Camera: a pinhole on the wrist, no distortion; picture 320 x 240 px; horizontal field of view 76.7 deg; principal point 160.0 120.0 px. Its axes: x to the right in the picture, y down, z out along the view. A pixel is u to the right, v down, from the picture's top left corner.
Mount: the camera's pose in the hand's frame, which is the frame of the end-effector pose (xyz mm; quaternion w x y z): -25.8 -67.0 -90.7 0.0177 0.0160 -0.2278 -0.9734
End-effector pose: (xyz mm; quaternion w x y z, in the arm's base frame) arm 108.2 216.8 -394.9 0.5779 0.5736 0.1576 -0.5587
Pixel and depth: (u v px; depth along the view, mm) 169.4 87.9 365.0
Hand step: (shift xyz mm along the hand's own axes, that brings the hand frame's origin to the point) -58.6 145.8 210.1
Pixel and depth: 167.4 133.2 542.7
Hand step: -66.0 140.8 410.7
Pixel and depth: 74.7 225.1 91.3
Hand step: 10.4 -67.4 13.0
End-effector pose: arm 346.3 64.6 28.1 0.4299 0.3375 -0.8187 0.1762
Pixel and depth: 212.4 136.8 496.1
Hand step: -172.5 110.5 369.0
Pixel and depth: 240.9 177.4 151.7
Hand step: -91.2 -40.9 62.9
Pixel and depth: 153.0 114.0 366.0
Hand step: -27.8 105.4 232.6
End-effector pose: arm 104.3 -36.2 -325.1 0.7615 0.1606 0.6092 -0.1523
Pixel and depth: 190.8 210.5 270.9
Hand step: -74.3 -57.3 204.8
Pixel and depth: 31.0 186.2 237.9
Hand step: 118.6 -25.0 160.5
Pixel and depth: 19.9 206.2 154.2
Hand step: 76.6 -53.1 79.1
